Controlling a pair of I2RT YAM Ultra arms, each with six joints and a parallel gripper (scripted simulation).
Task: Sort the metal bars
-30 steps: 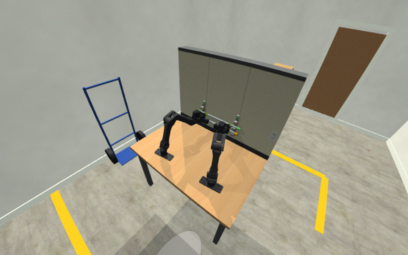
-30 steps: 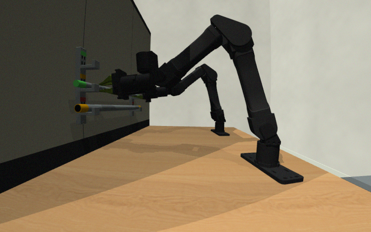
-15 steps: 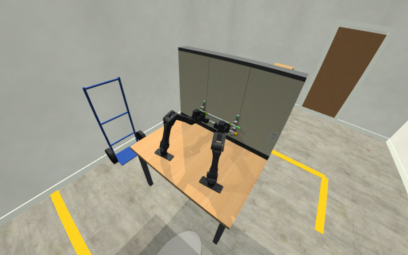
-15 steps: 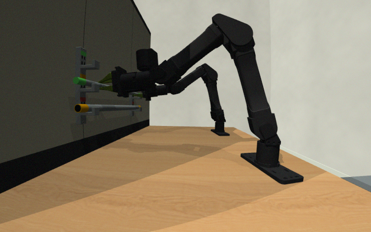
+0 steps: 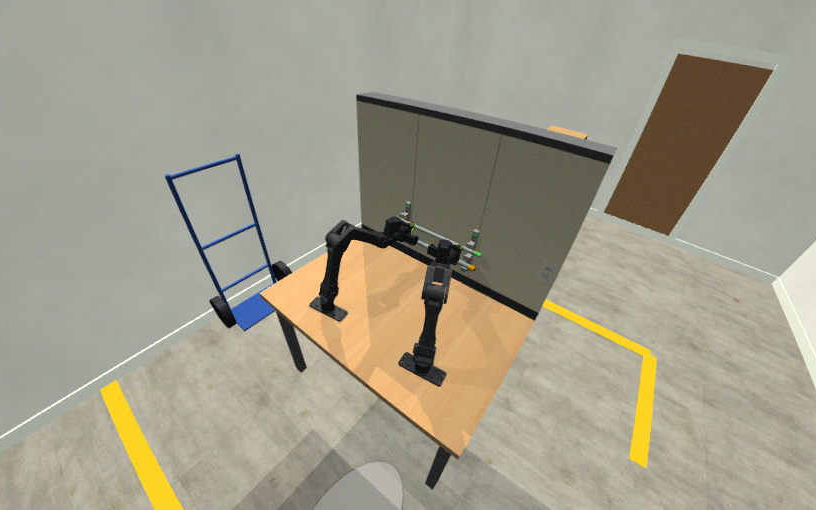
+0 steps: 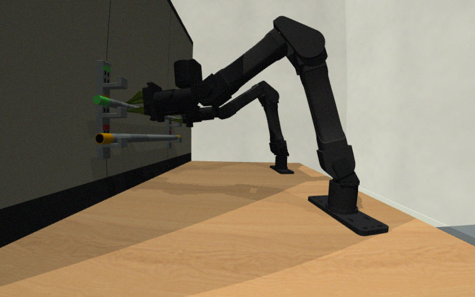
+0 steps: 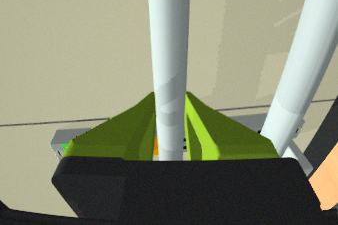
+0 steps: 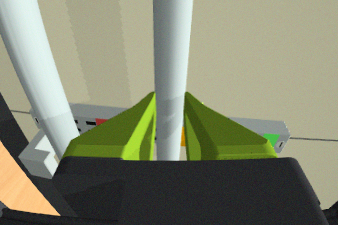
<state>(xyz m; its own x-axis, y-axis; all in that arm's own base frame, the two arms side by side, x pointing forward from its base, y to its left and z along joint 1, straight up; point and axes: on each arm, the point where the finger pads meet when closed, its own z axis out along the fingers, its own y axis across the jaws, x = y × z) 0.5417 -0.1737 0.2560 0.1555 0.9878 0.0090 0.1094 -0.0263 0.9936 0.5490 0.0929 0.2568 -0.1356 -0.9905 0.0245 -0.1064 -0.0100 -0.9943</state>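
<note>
Now: left hand 150 mm to the left of the green-ended bar. The rest, counted from my left hand: orange-ended bar (10 mm behind, 140 mm to the right, 90 mm below); then wall panel (100 mm ahead, 160 mm to the right, 170 mm above).
The green-ended bar lies 150 mm to the left of my right hand and 10 mm ahead of it. Also, from my right hand: orange-ended bar: 150 mm to the left, 90 mm below, 10 mm ahead; wall panel: 170 mm above, 130 mm to the left, 110 mm ahead.
</note>
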